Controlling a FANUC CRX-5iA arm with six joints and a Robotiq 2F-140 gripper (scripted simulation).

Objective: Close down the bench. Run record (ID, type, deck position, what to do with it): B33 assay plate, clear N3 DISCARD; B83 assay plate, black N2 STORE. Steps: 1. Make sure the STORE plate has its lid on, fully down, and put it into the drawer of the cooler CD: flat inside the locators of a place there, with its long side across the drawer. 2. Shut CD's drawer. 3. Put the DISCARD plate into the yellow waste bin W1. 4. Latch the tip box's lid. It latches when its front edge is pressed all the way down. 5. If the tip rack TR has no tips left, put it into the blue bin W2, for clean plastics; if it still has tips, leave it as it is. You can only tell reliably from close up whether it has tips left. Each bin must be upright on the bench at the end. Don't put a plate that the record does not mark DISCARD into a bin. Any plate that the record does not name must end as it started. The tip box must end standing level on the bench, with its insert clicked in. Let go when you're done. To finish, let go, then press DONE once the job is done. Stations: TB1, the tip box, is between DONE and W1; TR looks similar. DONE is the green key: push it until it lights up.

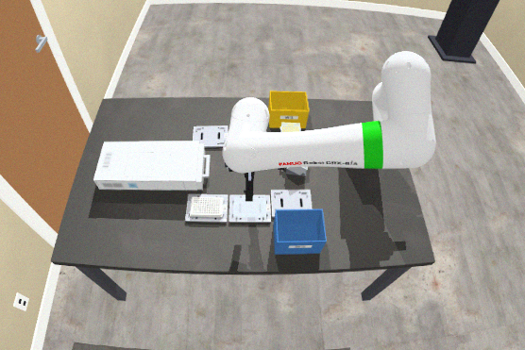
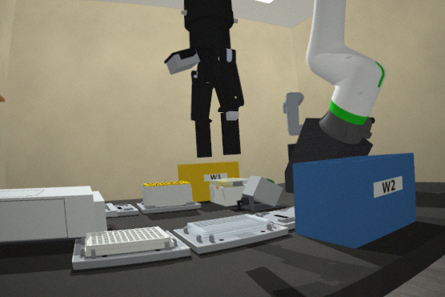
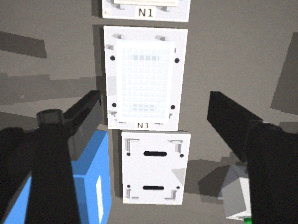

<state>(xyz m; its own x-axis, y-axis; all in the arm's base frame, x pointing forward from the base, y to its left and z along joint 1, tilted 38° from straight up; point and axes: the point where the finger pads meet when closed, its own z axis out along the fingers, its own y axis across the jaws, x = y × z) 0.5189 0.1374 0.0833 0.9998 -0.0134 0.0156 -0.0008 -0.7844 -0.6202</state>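
My gripper is now 16 cm above the nest N3, 1 cm to the right of it and 1 cm past it. The rest, counted from my hand: blue bin W2: 18 cm behind, 15 cm to the left, 13 cm below; white well plate: 17 cm ahead, 14 cm below, 1 cm to the left; DONE key block: 22 cm behind, 18 cm to the right, 11 cm below.
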